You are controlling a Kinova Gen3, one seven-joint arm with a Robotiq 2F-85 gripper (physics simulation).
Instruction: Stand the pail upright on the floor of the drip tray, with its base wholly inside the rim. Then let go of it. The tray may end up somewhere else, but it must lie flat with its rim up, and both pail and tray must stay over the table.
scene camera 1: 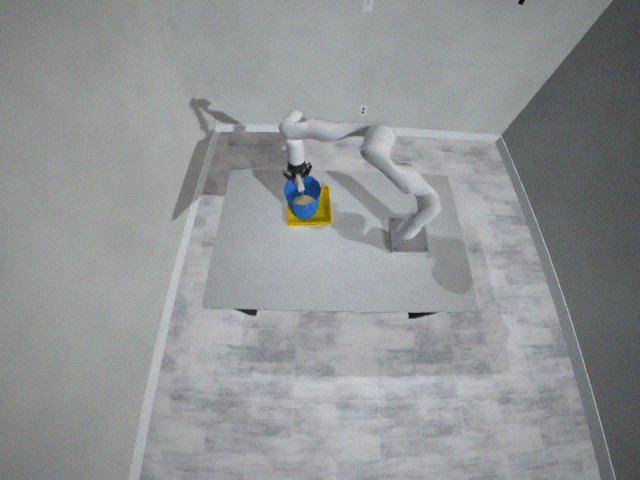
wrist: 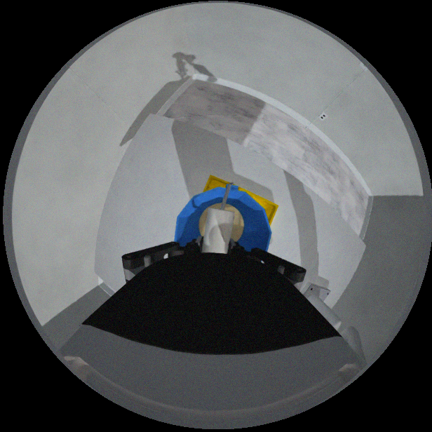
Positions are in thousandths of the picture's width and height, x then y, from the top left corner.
In view: the gripper (wrist: 497, 564), a yellow drip tray (scene camera 1: 505, 449) and a blue pail (scene camera 1: 488, 399).
